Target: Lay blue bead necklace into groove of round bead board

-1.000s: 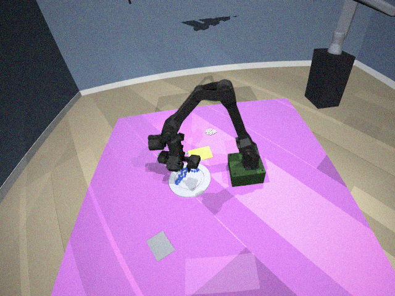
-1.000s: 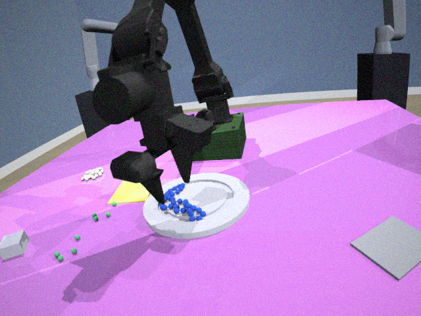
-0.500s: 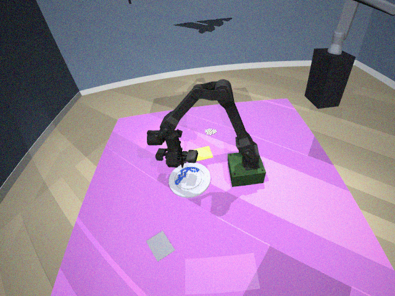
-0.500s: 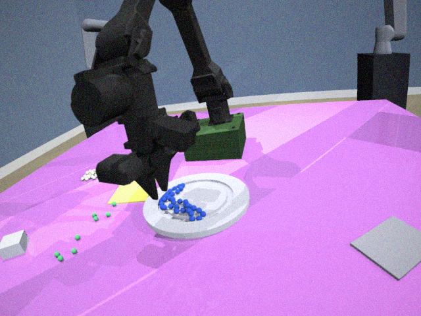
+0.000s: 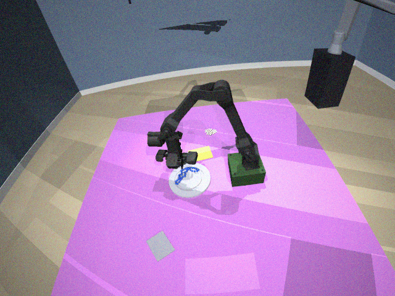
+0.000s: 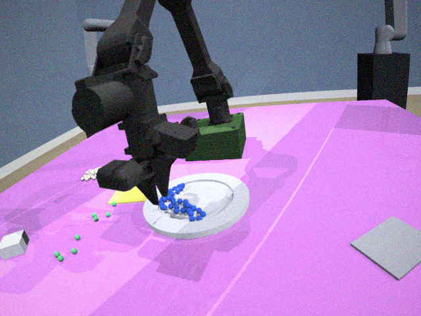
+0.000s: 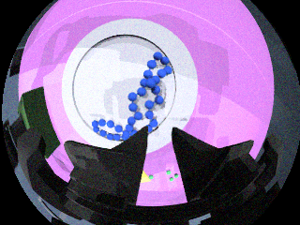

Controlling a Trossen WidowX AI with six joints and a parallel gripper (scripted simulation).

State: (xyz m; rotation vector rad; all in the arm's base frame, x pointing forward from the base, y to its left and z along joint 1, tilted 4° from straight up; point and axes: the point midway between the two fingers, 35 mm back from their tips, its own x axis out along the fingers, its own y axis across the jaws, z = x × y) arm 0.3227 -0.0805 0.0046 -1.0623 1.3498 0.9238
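The round white bead board is 50 mm to the left of my gripper tip, 40 mm behind it and 30 mm below it. Round my gripper tip: yellow sheet (110 mm to the right, 110 mm behind, 30 mm below); then grey tile (360 mm to the left, 100 mm ahead, 30 mm below); then cube (280 mm to the right, 110 mm ahead, 20 mm below).
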